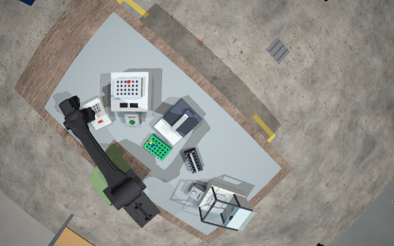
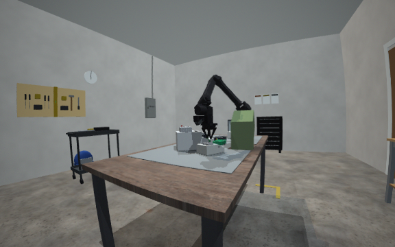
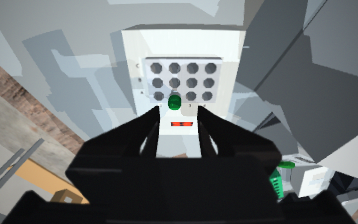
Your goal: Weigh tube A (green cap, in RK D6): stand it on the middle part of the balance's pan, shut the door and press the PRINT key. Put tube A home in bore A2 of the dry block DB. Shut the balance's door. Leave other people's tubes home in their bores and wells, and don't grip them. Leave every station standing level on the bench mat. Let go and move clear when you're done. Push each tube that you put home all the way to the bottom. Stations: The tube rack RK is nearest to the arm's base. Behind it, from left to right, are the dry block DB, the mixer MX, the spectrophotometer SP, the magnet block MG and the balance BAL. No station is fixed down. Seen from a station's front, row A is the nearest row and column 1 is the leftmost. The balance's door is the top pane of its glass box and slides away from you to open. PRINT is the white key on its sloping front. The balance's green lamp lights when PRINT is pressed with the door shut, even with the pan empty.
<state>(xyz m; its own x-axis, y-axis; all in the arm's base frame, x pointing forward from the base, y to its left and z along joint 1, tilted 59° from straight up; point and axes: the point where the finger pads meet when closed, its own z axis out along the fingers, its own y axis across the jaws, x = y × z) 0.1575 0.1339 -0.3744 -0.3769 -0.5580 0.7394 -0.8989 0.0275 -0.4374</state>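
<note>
The green-capped tube lies 40 mm below my hand. Also, from my hand: red-capped tube 270 mm ahead, 50 mm to the right, 50 mm above; then dry block DB 80 mm below, 10 mm to the right; then green tube rack RK 380 mm to the right, 90 mm below, 90 mm ahead.
</note>
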